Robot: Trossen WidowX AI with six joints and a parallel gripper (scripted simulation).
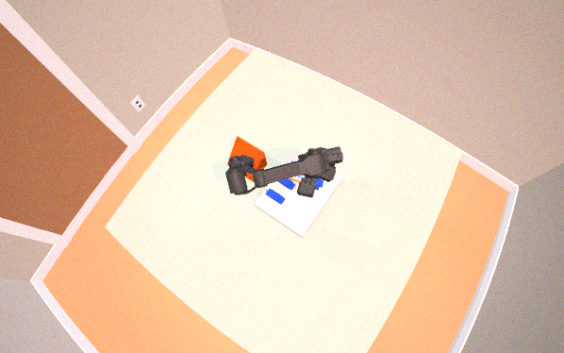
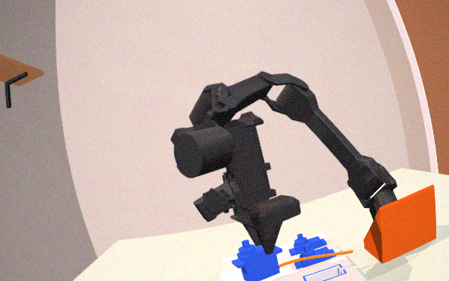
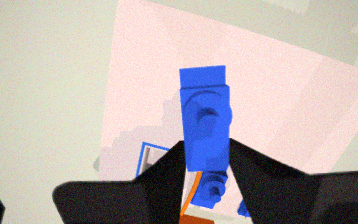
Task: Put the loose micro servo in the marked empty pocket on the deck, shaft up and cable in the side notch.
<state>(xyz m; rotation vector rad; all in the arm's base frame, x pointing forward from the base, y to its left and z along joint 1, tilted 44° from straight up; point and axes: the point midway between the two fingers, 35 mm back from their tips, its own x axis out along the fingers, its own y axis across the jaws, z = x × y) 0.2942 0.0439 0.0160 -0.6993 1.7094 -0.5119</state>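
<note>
Right now my gripper tip is 9 cm above the white deck, 4 cm to the left of it and 1 cm short of it.
</note>
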